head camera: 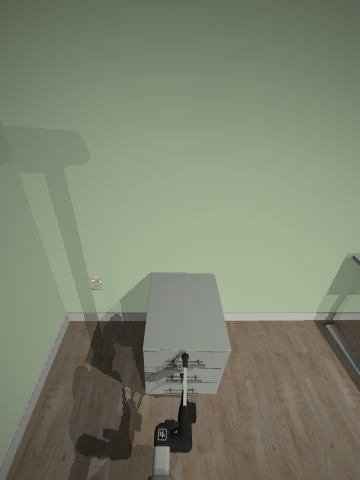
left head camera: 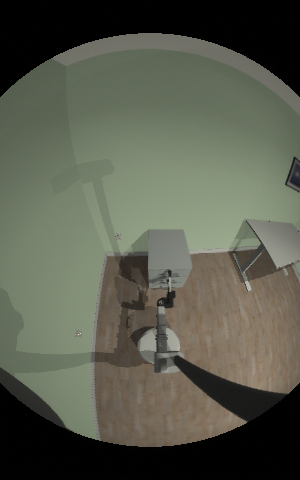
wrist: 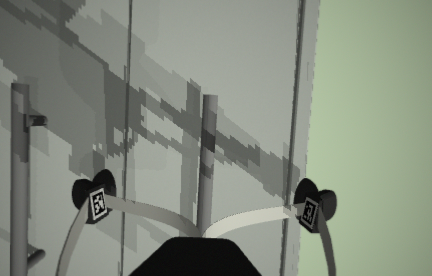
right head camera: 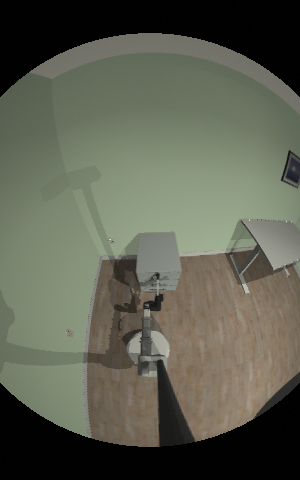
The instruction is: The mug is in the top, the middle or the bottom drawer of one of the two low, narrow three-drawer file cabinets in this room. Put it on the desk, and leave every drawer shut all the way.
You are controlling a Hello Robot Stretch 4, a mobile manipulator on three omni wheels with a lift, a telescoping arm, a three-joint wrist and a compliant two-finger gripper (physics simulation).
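Observation:
A grey three-drawer file cabinet point(head camera: 185, 310) point(left head camera: 166, 247) point(right head camera: 157, 250) stands against the green wall; its drawers look shut. The mug does not show in these views. My gripper point(head camera: 185, 358) point(left head camera: 169, 273) point(right head camera: 156, 276) point(wrist: 206, 191) is open, fingers spread, in front of the cabinet's upper front. In the wrist view, turned on its side, the top drawer's bar handle point(wrist: 208, 130) stands upright between the two fingertips, and the middle drawer's handle point(wrist: 20, 175) is at the left. I cannot tell how far the fingertips are from the front. The desk point(left head camera: 277, 242) point(right head camera: 275, 240) is at the right.
A desk leg point(head camera: 345, 350) point(left head camera: 241, 272) point(right head camera: 239, 274) stands on the floor right of the cabinet. A side wall is at the left, with a socket point(head camera: 96, 283) on the back wall. A framed picture point(right head camera: 292, 170) hangs at the far right.

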